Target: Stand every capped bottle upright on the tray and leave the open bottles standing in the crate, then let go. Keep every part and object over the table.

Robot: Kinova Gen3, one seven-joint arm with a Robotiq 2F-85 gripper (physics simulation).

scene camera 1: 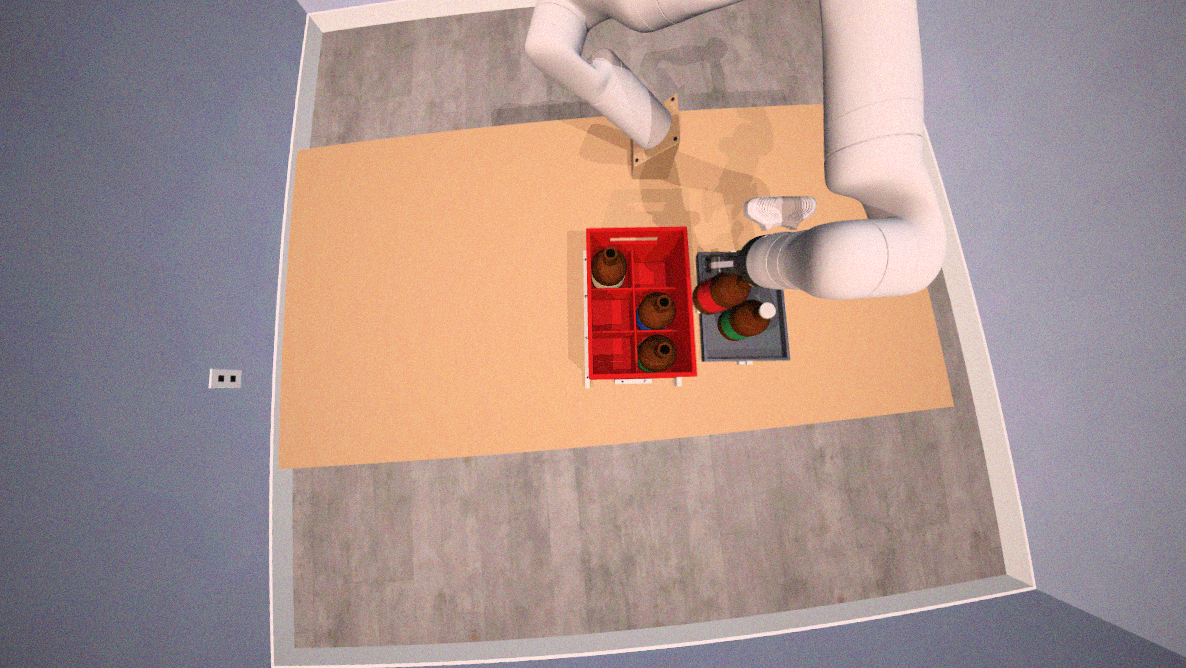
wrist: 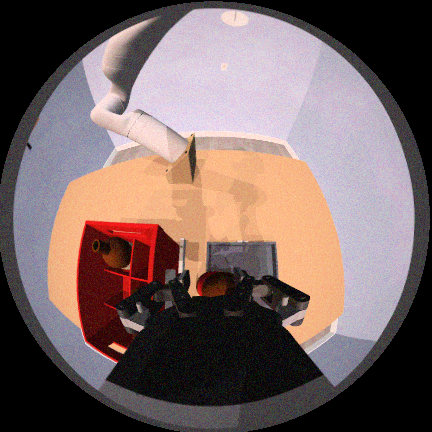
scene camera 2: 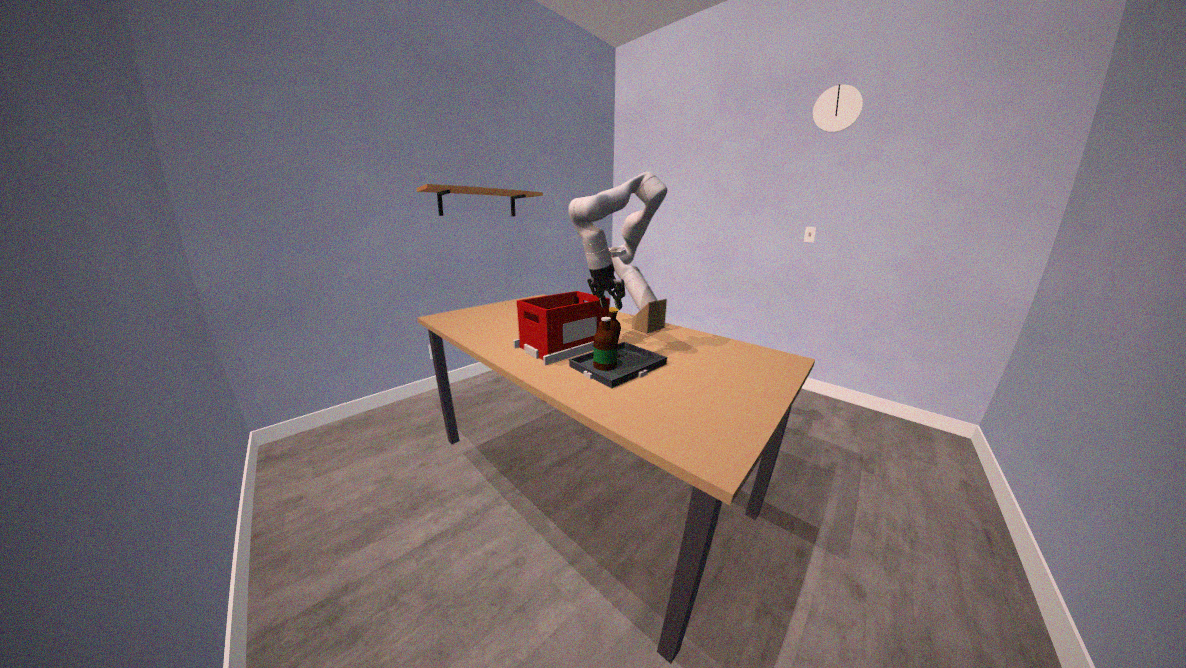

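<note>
My gripper is open and empty, just above the red-label bottle. That bottle's yellow cap shows in scene camera 2. It looks about upright, but its lower end overlaps the left rim of the grey tray; its footing is hidden. The green-label bottle, white-capped, stands upright on the tray. In the red crate stand open bottles with white, blue and green labels.
The crate is close along the tray's left side, with a narrow gap between. White guide strips edge the crate. The robot's wooden base bracket stands behind, near the table's rear edge.
</note>
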